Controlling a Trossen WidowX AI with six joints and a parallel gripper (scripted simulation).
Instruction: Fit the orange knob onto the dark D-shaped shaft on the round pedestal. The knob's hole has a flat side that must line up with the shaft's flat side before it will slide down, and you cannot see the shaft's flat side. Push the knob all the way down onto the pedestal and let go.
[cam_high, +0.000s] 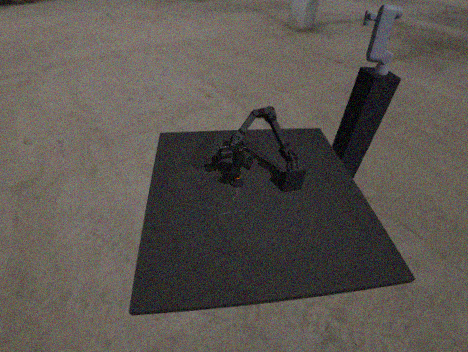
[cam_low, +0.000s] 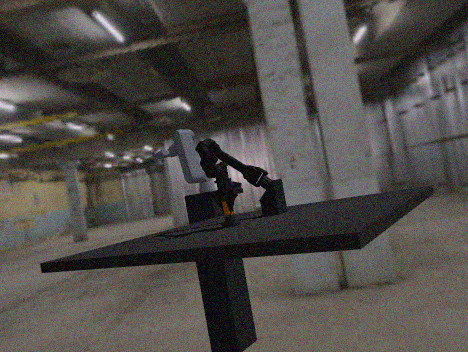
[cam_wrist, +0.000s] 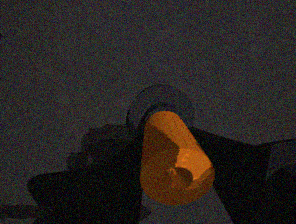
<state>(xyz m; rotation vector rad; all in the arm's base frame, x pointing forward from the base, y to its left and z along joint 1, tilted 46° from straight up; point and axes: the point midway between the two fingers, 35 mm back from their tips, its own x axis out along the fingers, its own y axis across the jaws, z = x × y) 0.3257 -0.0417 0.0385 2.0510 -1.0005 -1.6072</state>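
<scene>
My gripper tip is 3 cm above the round dark pedestal. Also, from my gripper tip: orange knob: 2 cm above.
</scene>
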